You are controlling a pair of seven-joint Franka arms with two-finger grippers.
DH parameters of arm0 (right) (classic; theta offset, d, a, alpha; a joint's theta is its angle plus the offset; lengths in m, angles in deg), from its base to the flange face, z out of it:
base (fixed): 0 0 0 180
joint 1: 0 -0.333 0 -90
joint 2: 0 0 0 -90
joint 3: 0 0.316 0.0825 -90
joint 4: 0 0 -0.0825 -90
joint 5: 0 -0.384 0 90
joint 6: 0 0 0.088 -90
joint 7: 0 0.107 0 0
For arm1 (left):
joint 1: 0 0.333 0 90
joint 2: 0 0 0 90
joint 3: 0 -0.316 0.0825 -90
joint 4: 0 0 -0.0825 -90
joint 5: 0 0.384 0 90
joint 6: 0 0 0.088 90
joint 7: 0 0.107 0 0
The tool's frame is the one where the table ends.
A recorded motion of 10 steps. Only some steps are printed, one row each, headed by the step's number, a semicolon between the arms.
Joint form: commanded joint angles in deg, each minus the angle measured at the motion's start. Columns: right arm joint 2, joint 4, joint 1, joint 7, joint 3, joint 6, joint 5; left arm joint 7, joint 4, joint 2, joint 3, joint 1, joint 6, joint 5.
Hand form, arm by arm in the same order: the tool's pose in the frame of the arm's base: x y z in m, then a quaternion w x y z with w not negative. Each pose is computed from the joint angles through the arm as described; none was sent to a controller.
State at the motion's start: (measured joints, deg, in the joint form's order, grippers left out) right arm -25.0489 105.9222 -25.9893 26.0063 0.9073 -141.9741 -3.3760; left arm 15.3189 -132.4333 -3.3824 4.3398 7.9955 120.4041 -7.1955
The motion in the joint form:
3: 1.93 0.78 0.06 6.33 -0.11 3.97 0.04; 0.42 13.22 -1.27 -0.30 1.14 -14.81 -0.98
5: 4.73 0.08 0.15 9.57 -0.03 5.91 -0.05; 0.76 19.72 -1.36 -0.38 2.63 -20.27 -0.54
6: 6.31 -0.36 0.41 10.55 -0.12 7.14 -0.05; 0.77 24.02 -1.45 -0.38 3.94 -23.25 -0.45
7: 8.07 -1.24 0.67 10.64 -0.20 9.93 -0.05; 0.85 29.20 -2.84 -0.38 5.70 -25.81 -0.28
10: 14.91 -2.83 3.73 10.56 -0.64 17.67 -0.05; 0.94 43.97 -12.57 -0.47 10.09 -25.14 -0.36
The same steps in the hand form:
3: 0.5807 0.2921 0.3153 0.05572 -0.99474 0.06970 -0.05037; 0.5221 0.0355 0.3674 0.09510 0.98312 -0.06197 -0.14352
5: 0.5808 0.2923 0.3492 0.06538 -0.99132 0.09725 -0.05965; 0.5373 0.0512 0.4098 0.09500 0.98460 -0.05958 -0.13410
6: 0.5818 0.2886 0.3684 0.06938 -0.98960 0.10791 -0.06509; 0.5458 0.0644 0.4389 0.09485 0.98652 -0.05273 -0.12251
7: 0.5813 0.2846 0.3905 0.06897 -0.98943 0.11040 -0.06388; 0.5576 0.0837 0.4631 0.09468 0.98845 -0.04224 -0.11055
10: 0.5804 0.2430 0.4658 0.07070 -0.98565 0.13594 -0.07077; 0.6115 0.1460 0.4802 0.09248 0.99406 -0.00593 -0.05701

